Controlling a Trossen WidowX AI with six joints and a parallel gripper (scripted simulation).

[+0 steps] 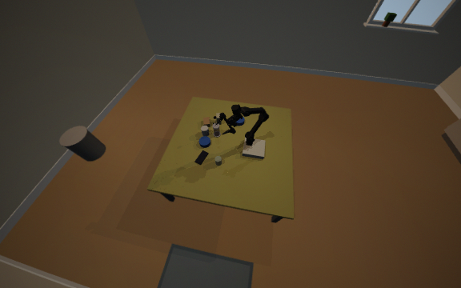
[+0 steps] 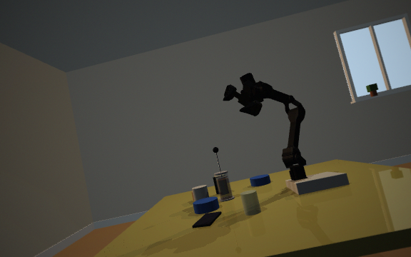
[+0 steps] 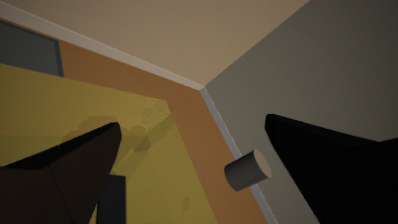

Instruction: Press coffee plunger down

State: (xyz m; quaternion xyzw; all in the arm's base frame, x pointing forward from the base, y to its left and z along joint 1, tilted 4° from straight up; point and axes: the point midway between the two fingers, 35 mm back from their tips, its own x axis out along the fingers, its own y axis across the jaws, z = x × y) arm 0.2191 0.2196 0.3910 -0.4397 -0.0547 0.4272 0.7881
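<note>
Now: the coffee press 150 mm ahead of my gripper tip, 290 mm to the right of it and 310 mm below it. Also, from my gripper tip: pale green cup (20 mm ahead, 60 mm to the left, 400 mm below); then flat black slab (200 mm ahead, 50 mm to the left, 440 mm below).
</note>
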